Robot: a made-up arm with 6 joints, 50 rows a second.
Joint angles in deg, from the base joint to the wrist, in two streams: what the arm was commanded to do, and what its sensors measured. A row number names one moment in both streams.
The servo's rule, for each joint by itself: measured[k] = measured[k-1] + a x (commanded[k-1-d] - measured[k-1]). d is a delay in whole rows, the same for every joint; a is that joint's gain. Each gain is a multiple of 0.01, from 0.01 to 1. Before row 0 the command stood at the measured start. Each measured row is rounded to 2 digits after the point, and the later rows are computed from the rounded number. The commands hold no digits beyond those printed.
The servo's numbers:
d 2
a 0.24 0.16 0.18 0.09 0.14 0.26
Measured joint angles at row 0:
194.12 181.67 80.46 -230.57 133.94 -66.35
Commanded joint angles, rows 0 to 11:
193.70 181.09 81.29 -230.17 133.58 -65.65
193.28 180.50 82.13 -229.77 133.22 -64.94
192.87 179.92 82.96 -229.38 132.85 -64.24
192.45 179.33 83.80 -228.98 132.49 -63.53
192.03 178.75 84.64 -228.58 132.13 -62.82
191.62 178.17 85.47 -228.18 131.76 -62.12
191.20 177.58 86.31 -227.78 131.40 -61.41
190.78 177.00 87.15 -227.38 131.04 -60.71
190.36 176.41 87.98 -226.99 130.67 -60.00
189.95 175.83 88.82 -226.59 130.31 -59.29
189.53 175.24 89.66 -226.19 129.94 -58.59
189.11 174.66 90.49 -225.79 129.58 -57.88
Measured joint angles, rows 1 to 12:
194.12 181.67 80.46 -230.57 133.94 -66.35
194.12 181.67 80.46 -230.57 133.94 -66.35
194.02 181.58 80.61 -230.53 133.89 -66.17
193.84 181.41 80.88 -230.46 133.80 -65.85
193.61 181.17 81.25 -230.36 133.67 -65.43
193.33 180.88 81.71 -230.24 133.50 -64.94
193.02 180.54 82.24 -230.09 133.31 -64.39
192.68 180.16 82.82 -229.92 133.09 -63.80
192.32 179.75 83.45 -229.73 132.85 -63.18
191.95 179.31 84.12 -229.52 132.60 -62.54
191.57 178.85 84.81 -229.29 132.33 -61.88
191.18 178.37 85.53 -229.05 132.05 -61.21

